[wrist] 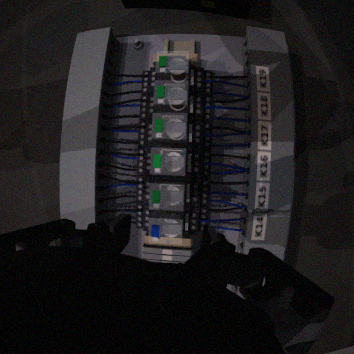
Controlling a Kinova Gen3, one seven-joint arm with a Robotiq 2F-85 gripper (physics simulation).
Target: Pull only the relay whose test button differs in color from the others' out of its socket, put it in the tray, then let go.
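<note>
The relay with the blue test button sits in the nearest socket of the row, beside the K14 label. The other relays, such as the one beside K15 and the one beside K16, have green buttons and sit in their sockets. My gripper is partly open, with one dark fingertip on each side of the blue-button relay and nothing held between them. The fingertips' height against the relay is hard to tell in the dim light. The tray cannot be made out in this view.
Pale wiring ducts stand along the left and right of the row, with black and blue wires running to the sockets. The right duct carries labels K14 to K19. A dark object shows at the top edge.
</note>
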